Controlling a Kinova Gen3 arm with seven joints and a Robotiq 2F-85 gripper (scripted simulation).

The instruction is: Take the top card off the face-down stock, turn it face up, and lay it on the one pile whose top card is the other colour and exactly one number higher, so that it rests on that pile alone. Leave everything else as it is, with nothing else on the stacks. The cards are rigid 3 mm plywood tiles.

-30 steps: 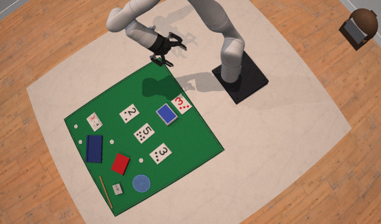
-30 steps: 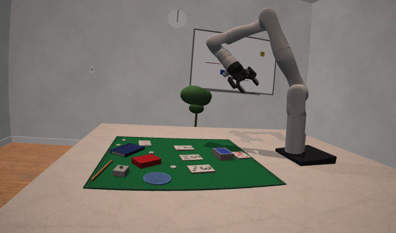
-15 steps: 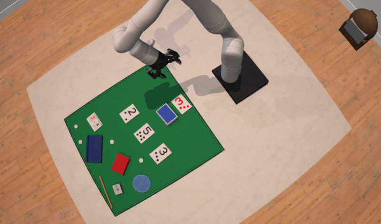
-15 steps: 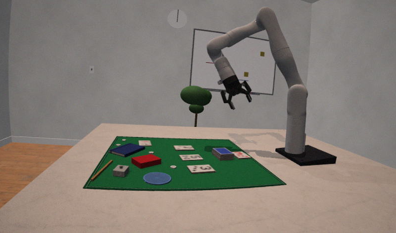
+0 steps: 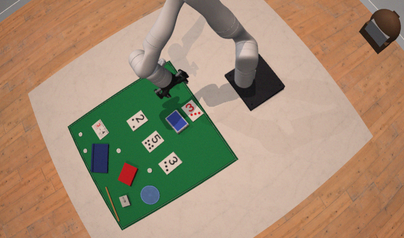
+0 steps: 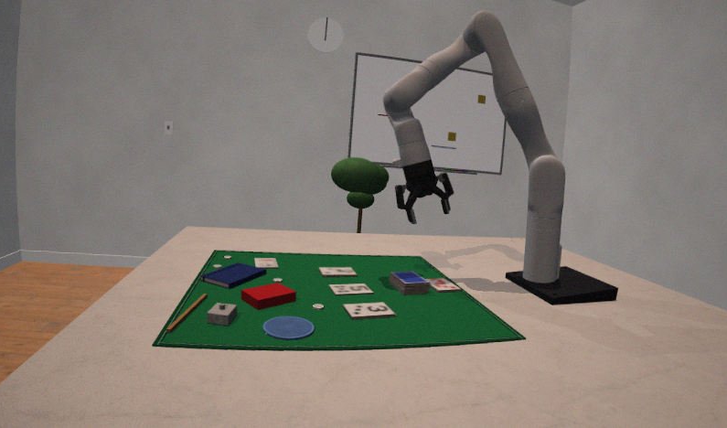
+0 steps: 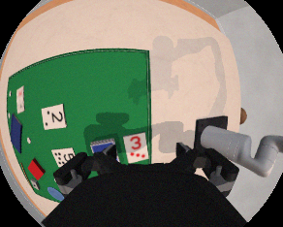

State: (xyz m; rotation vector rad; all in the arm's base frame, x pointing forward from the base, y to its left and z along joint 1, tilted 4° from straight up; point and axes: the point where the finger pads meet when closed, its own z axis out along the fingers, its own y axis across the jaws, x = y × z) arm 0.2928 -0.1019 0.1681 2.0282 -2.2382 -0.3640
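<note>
The card is 140 mm below my hand, 70 mm to the left of it and 70 mm ahead of it. From my hand the other things lie so: book (480 mm ahead, 160 mm below, 30 mm to the right); green mat (260 mm ahead, 180 mm below, 50 mm to the left); red box (410 mm ahead, 150 mm below, 120 mm to the left).
</note>
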